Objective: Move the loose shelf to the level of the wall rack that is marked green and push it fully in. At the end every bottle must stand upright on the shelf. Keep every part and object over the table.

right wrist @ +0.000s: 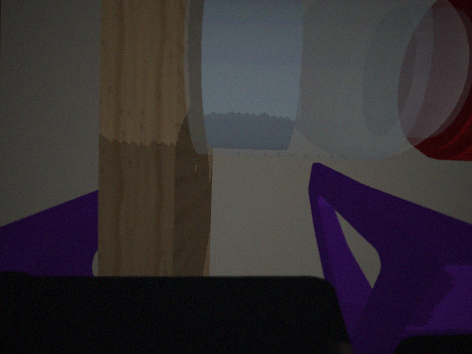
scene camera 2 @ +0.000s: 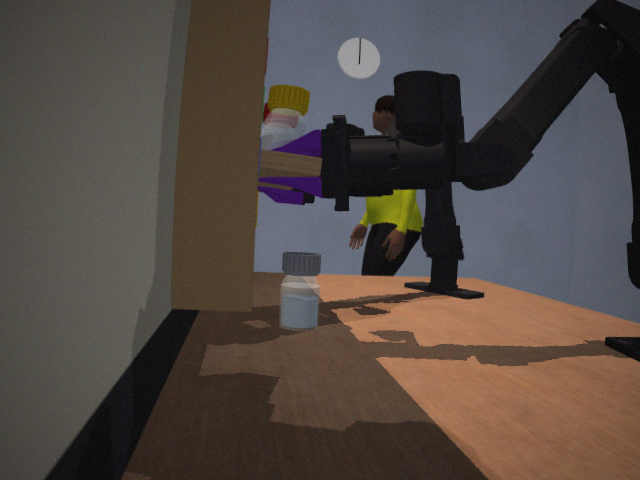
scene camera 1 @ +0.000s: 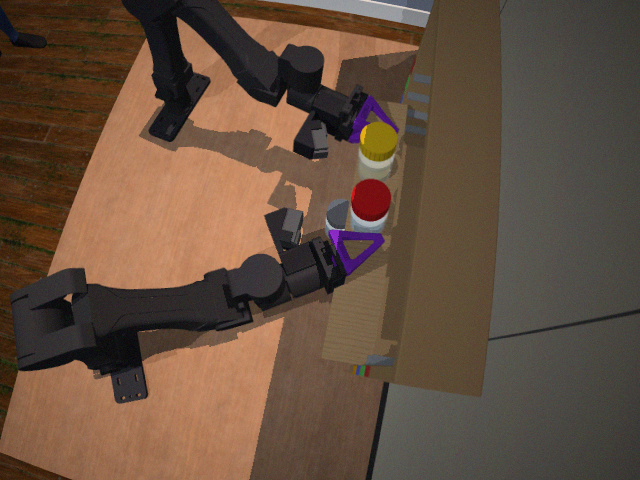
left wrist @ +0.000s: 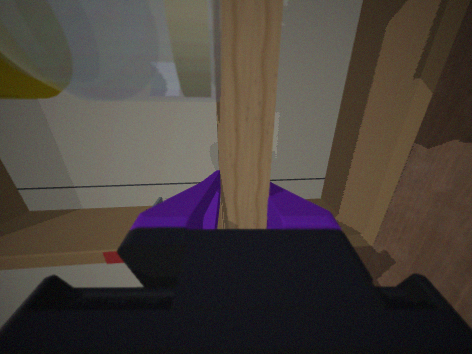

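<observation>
The loose wooden shelf is held level against the tall wall rack, well above the table. It also shows edge-on in scene camera 2. A yellow-capped bottle and a red-capped bottle stand upright on it. A grey-capped bottle stands upright on the table below. My left gripper is shut on the shelf's front edge by the yellow bottle. My right gripper grips the shelf edge by the red bottle, fingers standing wide.
Grey support pegs and small coloured level marks sit on the rack's ends. The table edge and a dark floor strip lie by the rack's near end. A figure in yellow stands beyond the table.
</observation>
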